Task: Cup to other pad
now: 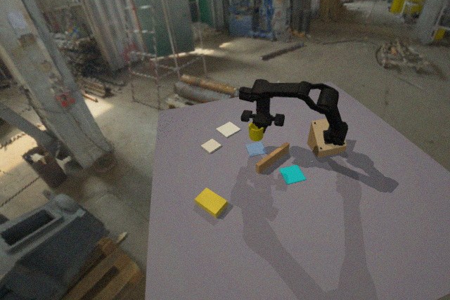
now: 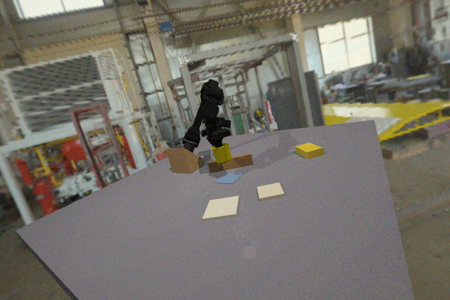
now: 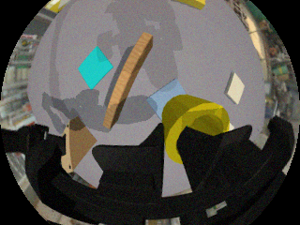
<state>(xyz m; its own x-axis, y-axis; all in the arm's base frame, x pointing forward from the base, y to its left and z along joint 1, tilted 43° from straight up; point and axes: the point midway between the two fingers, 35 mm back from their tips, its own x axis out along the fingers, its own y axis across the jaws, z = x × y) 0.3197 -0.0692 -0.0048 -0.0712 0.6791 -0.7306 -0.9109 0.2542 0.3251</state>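
The cyan pad lies 10 cm behind my gripper tip, 18 cm to the left of it and 12 cm below it. The rest, counted from my gripper tip: yellow cup 2 cm ahead, 1 cm to the right; wooden bar 4 cm behind, 8 cm to the left, 10 cm below.
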